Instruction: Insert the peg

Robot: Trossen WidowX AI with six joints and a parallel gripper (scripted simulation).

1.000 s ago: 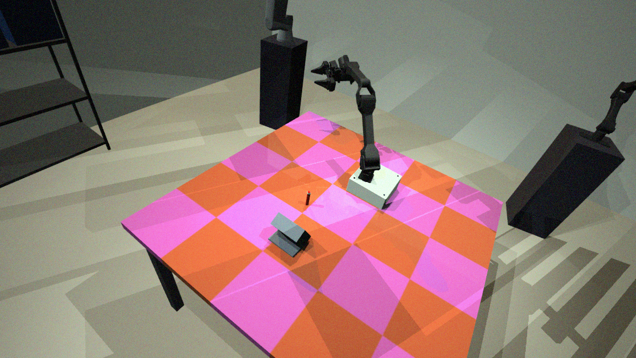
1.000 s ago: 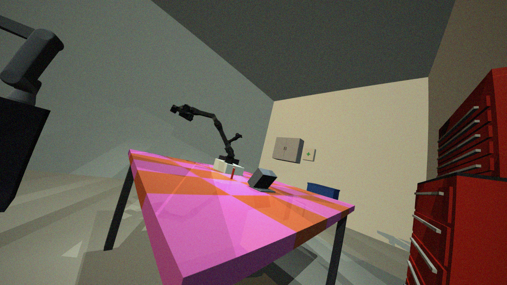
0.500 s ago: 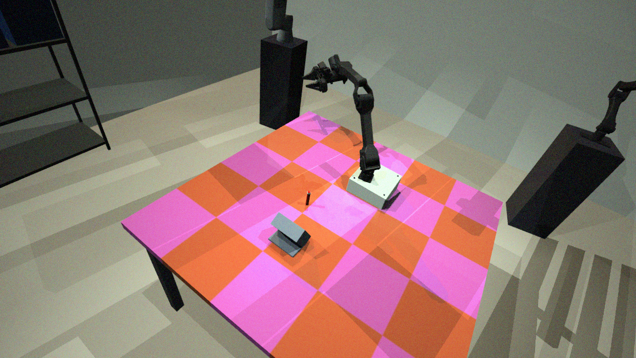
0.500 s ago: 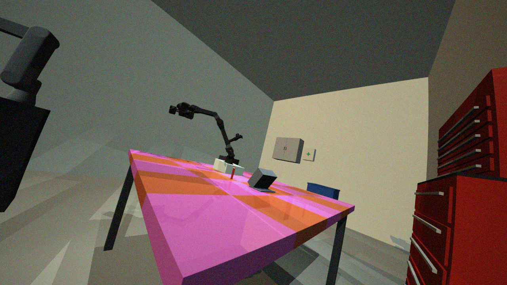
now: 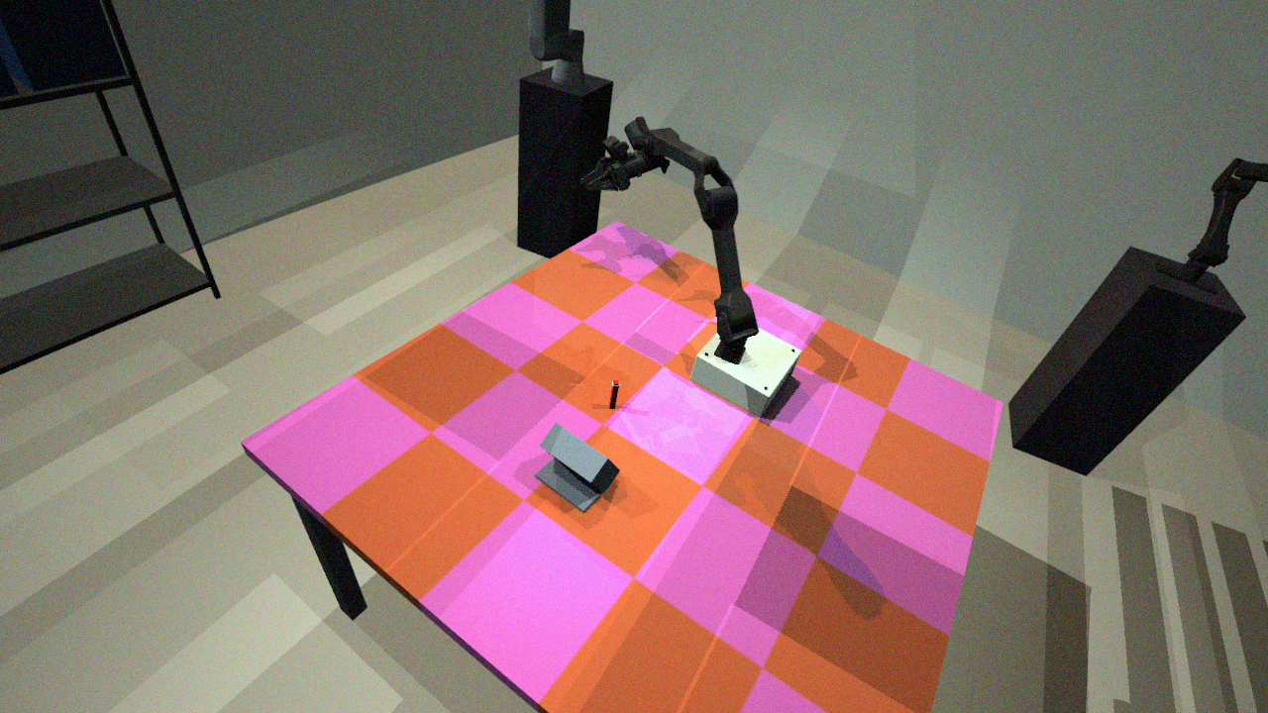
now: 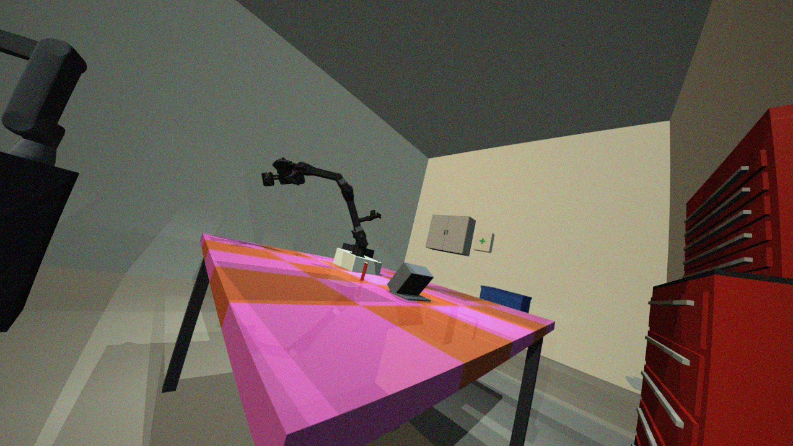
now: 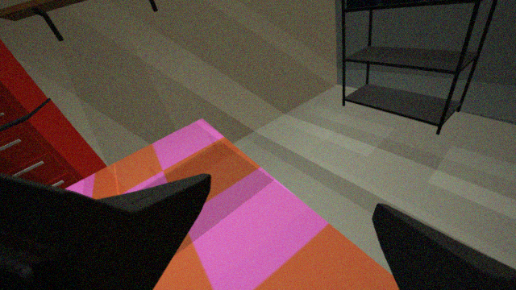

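The red peg is 360 mm ahead of my gripper tip, 300 mm to the left of it and 260 mm below it. Round my gripper tip: sloped panel (570 mm ahead, 320 mm to the left, 260 mm below).
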